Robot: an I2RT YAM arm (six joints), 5 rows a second.
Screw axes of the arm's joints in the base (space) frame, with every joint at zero. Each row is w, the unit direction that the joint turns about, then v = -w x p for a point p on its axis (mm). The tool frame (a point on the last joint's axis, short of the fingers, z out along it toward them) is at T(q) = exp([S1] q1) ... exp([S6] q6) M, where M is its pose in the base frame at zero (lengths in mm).
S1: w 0 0 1 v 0.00 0.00 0.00
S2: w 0 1 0 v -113.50 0.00 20.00
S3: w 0 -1 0 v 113.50 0.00 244.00
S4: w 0 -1 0 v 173.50 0.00 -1.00
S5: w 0 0 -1 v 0.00 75.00 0.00
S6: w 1 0 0 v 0.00 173.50 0.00
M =
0 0 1 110.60
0 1 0 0.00
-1 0 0 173.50
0 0 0 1
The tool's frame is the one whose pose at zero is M.
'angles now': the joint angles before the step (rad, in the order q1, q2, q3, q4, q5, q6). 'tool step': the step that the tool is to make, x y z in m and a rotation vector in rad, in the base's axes. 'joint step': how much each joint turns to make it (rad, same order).
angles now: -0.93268, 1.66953, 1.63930, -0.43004, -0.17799, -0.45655
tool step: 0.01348, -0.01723, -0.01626, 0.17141, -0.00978, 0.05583
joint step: -0.00783, 0.10987, 0.10499, -0.11254, -0.10951, 0.06515
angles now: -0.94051, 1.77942, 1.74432, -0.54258, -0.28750, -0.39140
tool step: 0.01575, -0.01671, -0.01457, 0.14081, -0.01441, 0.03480
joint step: 0.00017, 0.11390, 0.11505, -0.08707, -0.08320, 0.06003
